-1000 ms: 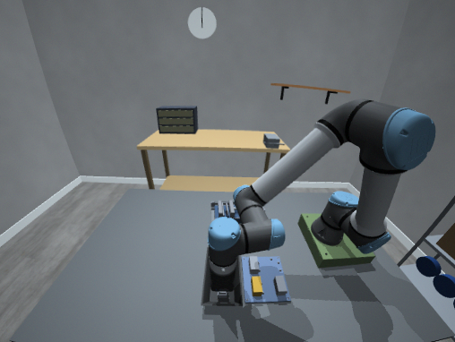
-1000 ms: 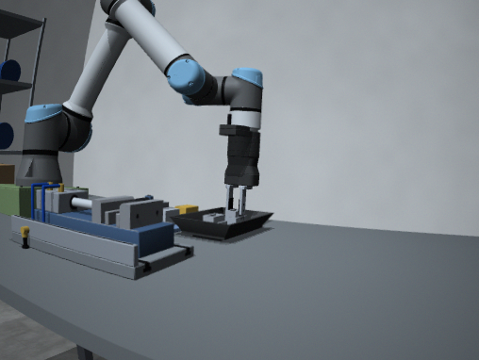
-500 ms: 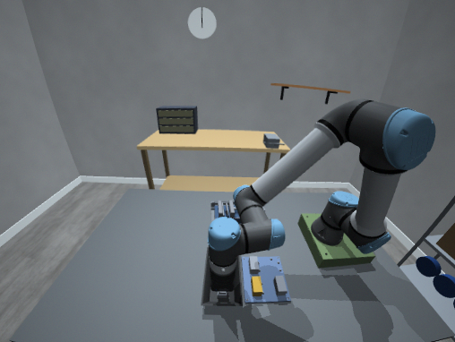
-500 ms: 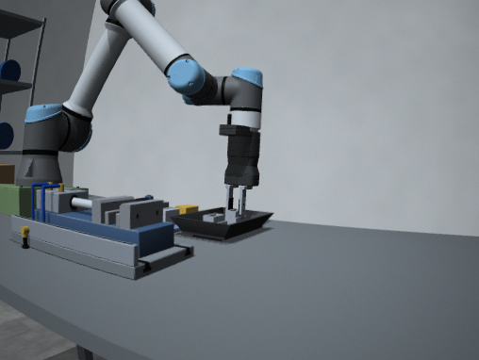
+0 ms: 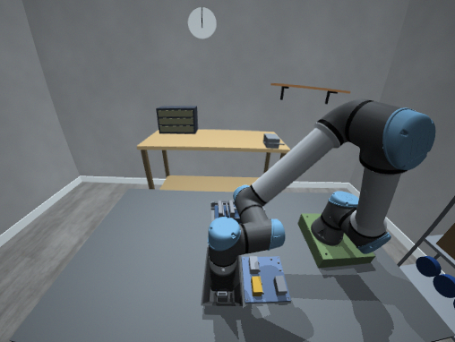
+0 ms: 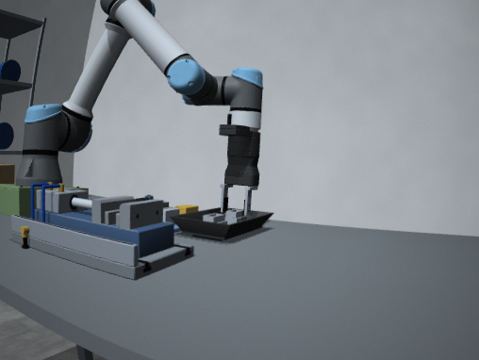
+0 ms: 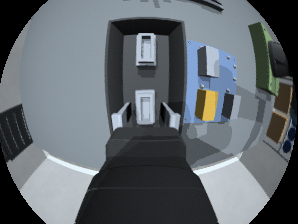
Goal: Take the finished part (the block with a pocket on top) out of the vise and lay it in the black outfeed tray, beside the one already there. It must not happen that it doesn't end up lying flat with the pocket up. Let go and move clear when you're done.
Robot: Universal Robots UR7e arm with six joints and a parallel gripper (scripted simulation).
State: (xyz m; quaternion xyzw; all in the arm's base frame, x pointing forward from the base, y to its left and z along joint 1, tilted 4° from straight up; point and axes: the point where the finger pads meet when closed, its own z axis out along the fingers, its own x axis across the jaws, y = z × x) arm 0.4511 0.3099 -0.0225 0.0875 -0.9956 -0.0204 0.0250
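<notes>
Right now the yellow block is 120 mm behind my hand, 30 mm to the right of it and 30 mm below it. Also, from my hand: blue plate (160 mm behind, 80 mm to the right, 50 mm below); then blue vise (10 mm behind, 400 mm to the right, 20 mm below).
</notes>
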